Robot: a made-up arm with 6 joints. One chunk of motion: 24 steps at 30 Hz.
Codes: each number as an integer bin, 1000 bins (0 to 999) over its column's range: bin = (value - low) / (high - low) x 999, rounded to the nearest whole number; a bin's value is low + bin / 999 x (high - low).
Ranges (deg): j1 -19..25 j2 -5..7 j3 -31..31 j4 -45..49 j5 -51..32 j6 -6..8
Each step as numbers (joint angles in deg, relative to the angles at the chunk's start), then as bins.
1 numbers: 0.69 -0.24 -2.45 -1.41 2.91 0.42
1 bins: 447 396 460 463 649 458
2 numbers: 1.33 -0.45 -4.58 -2.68 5.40 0.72
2 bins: 462 379 426 450 679 480
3 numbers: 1.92 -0.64 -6.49 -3.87 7.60 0.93
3 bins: 475 363 395 437 705 495
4 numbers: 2.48 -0.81 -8.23 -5.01 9.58 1.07
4 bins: 488 349 367 425 729 504
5 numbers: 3.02 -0.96 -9.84 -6.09 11.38 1.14
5 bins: 500 336 341 414 751 509
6 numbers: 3.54 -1.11 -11.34 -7.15 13.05 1.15
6 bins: 512 324 317 402 771 510
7 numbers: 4.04 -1.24 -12.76 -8.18 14.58 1.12
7 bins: 523 313 294 391 789 508
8 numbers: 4.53 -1.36 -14.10 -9.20 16.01 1.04
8 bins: 534 303 272 380 807 502
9 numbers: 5.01 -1.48 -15.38 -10.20 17.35 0.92
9 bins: 545 293 252 370 823 494
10 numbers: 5.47 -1.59 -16.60 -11.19 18.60 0.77
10 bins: 556 284 232 359 838 483
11 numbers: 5.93 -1.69 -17.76 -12.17 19.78 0.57
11 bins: 566 276 213 349 852 469
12 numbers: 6.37 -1.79 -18.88 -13.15 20.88 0.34
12 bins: 576 267 195 338 865 452
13 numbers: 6.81 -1.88 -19.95 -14.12 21.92 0.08
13 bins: 586 260 178 328 878 434
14 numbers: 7.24 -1.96 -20.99 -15.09 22.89 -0.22
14 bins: 596 253 161 318 889 412
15 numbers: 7.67 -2.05 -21.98 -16.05 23.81 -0.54
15 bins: 606 246 145 308 900 390
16 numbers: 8.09 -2.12 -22.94 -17.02 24.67 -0.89
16 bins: 615 240 130 297 911 365
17 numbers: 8.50 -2.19 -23.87 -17.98 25.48 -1.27
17 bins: 624 234 115 287 921 338
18 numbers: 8.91 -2.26 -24.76 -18.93 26.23 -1.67
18 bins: 634 228 101 277 930 309
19 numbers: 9.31 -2.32 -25.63 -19.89 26.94 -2.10
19 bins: 643 223 87 267 938 278
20 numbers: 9.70 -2.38 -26.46 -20.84 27.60 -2.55
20 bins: 652 218 73 257 946 246
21 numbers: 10.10 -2.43 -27.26 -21.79 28.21 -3.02
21 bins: 661 214 60 247 953 213
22 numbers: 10.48 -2.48 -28.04 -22.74 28.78 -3.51
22 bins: 669 210 48 237 960 178
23 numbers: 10.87 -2.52 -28.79 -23.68 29.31 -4.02
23 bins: 678 206 36 227 967 141
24 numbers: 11.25 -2.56 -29.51 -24.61 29.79 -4.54
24 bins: 687 203 24 217 972 104
